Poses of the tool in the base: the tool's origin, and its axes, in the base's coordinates. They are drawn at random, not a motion.
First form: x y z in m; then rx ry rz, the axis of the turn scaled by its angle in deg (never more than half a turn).
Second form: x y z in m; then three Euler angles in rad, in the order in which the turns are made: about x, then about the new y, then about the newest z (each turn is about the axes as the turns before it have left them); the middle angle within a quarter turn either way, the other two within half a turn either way. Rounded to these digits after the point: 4 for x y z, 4 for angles.
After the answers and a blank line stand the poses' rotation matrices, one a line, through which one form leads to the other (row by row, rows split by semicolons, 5 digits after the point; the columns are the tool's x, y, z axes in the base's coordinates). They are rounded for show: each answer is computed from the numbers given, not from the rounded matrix.
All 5 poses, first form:
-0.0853 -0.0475 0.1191 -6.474 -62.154 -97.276
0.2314 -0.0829 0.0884 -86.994 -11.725 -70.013
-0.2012 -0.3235 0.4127 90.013 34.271 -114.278
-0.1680 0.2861 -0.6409 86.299 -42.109 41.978
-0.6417 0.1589 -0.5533 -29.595 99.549 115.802
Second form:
-0.0853 -0.0475 0.1191 -0.8764 -0.4304 -2.0610
0.2314 -0.0829 0.0884 -1.3785 0.6061 -0.9932
-0.2012 -0.3235 0.4127 1.2262 -0.8340 -1.8514
-0.1680 0.2861 -0.6409 1.6248 0.0256 0.9322
-0.6417 0.1589 -0.5533 -1.4218 -0.0057 2.5703

-0.42789 0.80176 -0.41725; -0.71552 -0.01843 0.69834; 0.55221 0.59736 0.58157
0.44873 0.68857 0.56966; -0.46540 -0.36413 0.80673; 0.76292 -0.62713 0.15707
-0.18607 0.64567 -0.74060; -0.13157 -0.76335 -0.63245; -0.97369 -0.02024 0.22699
0.59588 -0.80266 0.02562; -0.02812 -0.05274 -0.99821; 0.80258 0.59410 -0.05400
-0.84118 -0.54073 -0.00570; 0.07552 -0.12791 0.98891; -0.53546 0.83141 0.14843

